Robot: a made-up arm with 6 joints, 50 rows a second.
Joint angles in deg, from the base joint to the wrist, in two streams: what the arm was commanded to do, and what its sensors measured. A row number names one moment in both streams.
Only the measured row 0 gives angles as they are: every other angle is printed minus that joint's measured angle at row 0.
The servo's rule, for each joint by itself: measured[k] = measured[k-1] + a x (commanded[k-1-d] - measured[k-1]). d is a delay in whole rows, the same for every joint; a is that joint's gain. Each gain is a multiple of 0.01, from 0.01 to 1. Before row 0 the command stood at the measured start. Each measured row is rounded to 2 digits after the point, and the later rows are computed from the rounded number. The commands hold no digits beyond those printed.
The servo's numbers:
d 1
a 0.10 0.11 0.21 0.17 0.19 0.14
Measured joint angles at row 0:
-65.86 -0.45 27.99 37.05 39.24 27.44
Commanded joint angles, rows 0 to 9:
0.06 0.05 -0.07 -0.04 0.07 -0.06
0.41 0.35 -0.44 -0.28 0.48 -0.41
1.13 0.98 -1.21 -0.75 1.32 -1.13
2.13 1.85 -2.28 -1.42 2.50 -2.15
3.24 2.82 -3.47 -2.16 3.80 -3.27
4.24 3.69 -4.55 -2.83 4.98 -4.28
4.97 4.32 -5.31 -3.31 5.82 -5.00
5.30 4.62 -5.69 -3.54 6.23 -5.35
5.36 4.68 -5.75 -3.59 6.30 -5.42
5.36 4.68 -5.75 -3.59 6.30 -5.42
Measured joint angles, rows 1 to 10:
0.00 0.00 0.00 0.00 0.00 0.00
0.01 0.01 -0.01 -0.01 0.01 -0.01
0.05 0.05 -0.10 -0.06 0.10 -0.07
0.16 0.15 -0.33 -0.18 0.33 -0.22
0.36 0.34 -0.74 -0.39 0.74 -0.49
0.65 0.61 -1.31 -0.69 1.32 -0.88
1.01 0.95 -1.99 -1.05 2.02 -1.36
1.41 1.32 -2.69 -1.43 2.74 -1.87
1.80 1.68 -3.32 -1.79 3.40 -2.36
2.16 2.01 -3.83 -2.10 3.95 -2.79

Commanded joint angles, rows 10 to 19:
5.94 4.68 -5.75 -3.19 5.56 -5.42
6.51 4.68 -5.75 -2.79 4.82 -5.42
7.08 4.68 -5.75 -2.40 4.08 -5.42
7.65 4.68 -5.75 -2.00 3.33 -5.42
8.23 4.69 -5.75 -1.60 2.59 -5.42
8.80 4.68 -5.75 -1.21 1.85 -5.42
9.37 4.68 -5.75 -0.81 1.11 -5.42
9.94 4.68 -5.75 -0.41 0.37 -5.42
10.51 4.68 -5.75 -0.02 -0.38 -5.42
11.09 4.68 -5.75 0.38 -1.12 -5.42
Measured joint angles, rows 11 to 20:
2.48 2.30 -4.23 -2.35 4.40 -3.16
2.83 2.56 -4.55 -2.49 4.62 -3.48
3.20 2.79 -4.80 -2.54 4.66 -3.75
3.59 3.00 -5.00 -2.52 4.55 -3.98
4.00 3.18 -5.16 -2.43 4.32 -4.18
4.42 3.35 -5.28 -2.29 3.99 -4.35
4.86 3.50 -5.38 -2.11 3.58 -4.50
5.31 3.63 -5.46 -1.89 3.11 -4.63
5.77 3.75 -5.52 -1.64 2.59 -4.74
6.24 3.85 -5.57 -1.36 2.03 -4.84

